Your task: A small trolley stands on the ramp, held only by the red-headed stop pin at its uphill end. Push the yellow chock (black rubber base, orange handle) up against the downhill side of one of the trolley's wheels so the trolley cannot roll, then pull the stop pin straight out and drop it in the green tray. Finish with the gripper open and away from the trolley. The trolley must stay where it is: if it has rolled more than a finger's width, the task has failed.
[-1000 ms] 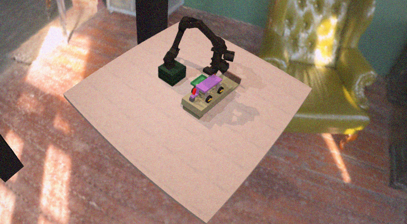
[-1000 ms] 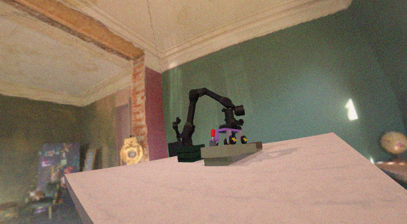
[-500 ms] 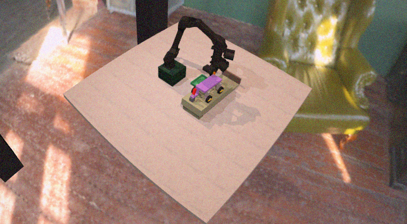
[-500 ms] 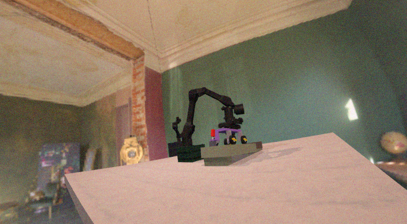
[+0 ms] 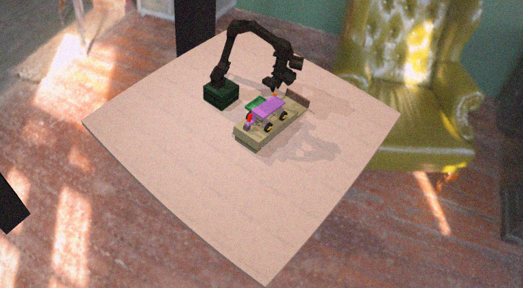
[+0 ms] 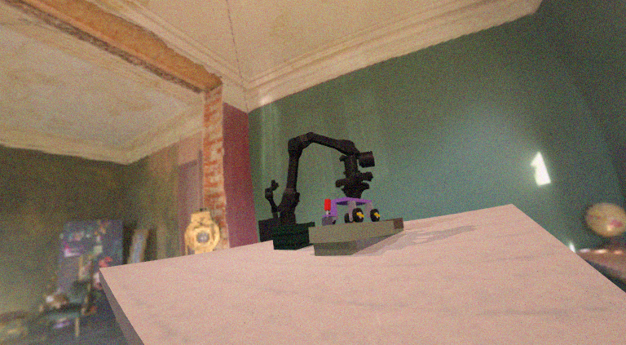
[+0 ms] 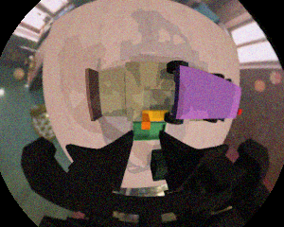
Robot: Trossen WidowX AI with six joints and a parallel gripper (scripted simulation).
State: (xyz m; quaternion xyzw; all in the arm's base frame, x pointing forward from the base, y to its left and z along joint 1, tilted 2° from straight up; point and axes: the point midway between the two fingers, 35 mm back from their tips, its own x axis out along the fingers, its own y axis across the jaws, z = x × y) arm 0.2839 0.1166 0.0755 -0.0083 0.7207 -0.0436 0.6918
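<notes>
My gripper tip is 250 mm to the left of the red-headed stop pin, 30 mm short of it and 10 mm above it. The rest, counted from my gripper tip: purple trolley 140 mm to the right, 50 mm ahead, 30 mm below; then ramp 130 mm to the right, 90 mm below, 50 mm ahead; then yellow chock 60 mm below, 30 mm to the right.
</notes>
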